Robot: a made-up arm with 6 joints. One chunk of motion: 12 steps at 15 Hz.
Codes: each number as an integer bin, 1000 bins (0 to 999) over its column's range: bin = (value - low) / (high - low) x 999, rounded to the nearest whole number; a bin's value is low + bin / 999 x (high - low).
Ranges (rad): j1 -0.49..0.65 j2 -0.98..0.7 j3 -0.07..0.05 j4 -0.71..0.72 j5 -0.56..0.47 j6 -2..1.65
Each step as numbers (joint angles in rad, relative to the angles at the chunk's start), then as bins.
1 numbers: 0.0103 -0.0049 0.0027 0.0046 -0.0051 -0.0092
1 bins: 438 580 605 499 538 545
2 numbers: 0.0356 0.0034 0.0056 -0.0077 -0.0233 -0.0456
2 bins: 461 585 629 491 521 535
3 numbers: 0.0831 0.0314 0.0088 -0.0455 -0.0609 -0.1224
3 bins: 502 601 656 464 484 514
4 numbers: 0.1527 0.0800 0.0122 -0.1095 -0.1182 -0.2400
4 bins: 563 630 684 420 429 482
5 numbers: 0.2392 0.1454 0.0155 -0.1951 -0.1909 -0.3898
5 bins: 639 669 712 360 358 441
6 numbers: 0.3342 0.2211 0.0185 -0.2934 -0.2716 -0.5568
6 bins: 722 714 737 291 280 395
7 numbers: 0.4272 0.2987 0.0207 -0.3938 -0.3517 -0.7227
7 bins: 804 760 755 221 202 350
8 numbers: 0.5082 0.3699 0.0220 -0.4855 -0.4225 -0.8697
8 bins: 875 803 766 157 133 309
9 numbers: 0.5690 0.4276 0.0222 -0.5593 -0.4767 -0.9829
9 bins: 928 837 768 105 81 278
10 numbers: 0.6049 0.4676 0.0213 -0.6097 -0.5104 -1.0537
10 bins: 959 861 760 70 48 259
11 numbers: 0.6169 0.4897 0.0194 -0.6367 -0.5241 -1.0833
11 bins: 970 874 744 51 35 251
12 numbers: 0.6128 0.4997 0.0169 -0.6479 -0.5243 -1.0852
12 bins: 966 880 723 43 35 250
